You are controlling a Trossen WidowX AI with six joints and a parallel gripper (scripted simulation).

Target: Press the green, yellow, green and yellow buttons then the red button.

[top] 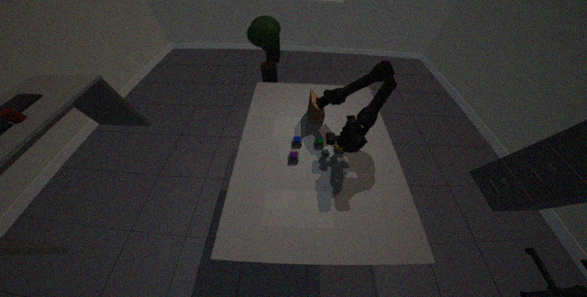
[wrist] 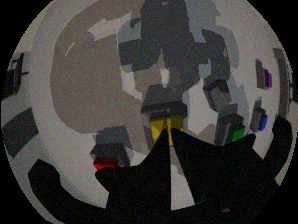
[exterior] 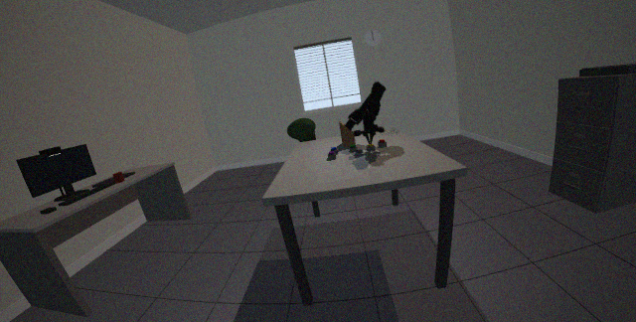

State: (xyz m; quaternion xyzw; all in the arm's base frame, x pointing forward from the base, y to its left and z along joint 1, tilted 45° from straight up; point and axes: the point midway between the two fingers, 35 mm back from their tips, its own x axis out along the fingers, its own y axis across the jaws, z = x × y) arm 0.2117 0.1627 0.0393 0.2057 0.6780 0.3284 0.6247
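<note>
My gripper tip is 1 cm above the yellow button. Also, from my gripper tip: grey block: 7 cm to the right, 4 cm ahead, 2 cm below; then green button: 11 cm to the right, 2 cm behind; then red button: 8 cm to the left, 6 cm behind.
</note>
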